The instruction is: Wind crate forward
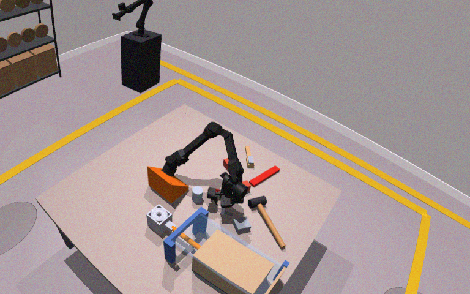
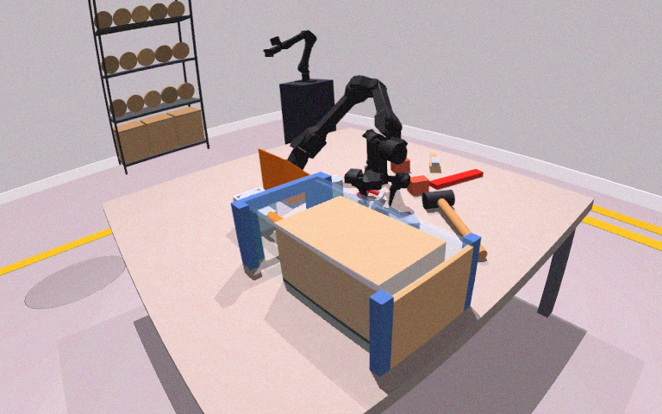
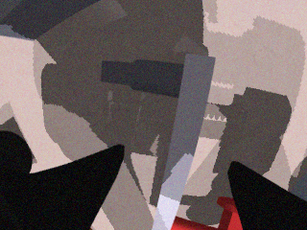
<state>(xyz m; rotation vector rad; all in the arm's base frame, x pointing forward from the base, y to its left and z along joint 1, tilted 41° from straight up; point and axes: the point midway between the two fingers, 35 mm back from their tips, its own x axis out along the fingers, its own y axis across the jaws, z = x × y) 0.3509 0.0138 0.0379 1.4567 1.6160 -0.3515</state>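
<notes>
The winch handle lies 1 cm behind my gripper tip, 1 cm to the left of it and 1 cm above it. The rest, counted from my gripper tip: red knob (6 cm behind, 3 cm to the left, 2 cm above); then grey block (14 cm ahead, 6 cm to the right, 1 cm above); then blue steel frame (4 cm behind, 32 cm to the right, 10 cm above).
</notes>
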